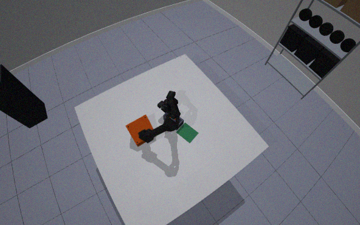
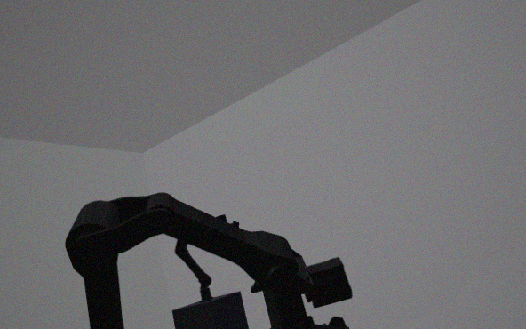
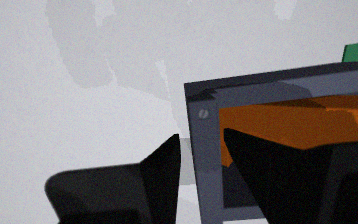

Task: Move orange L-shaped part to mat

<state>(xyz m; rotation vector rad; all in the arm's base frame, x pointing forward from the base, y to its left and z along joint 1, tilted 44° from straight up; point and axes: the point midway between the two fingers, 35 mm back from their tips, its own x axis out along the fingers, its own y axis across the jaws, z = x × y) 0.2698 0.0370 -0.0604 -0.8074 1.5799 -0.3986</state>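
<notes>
Now: gripper tip 1 cm short of the orange L-shaped part and 5 cm to the left of it. The rest, counted from my gripper tip: green mat: 6 cm ahead, 21 cm to the right, 6 cm below.
</notes>
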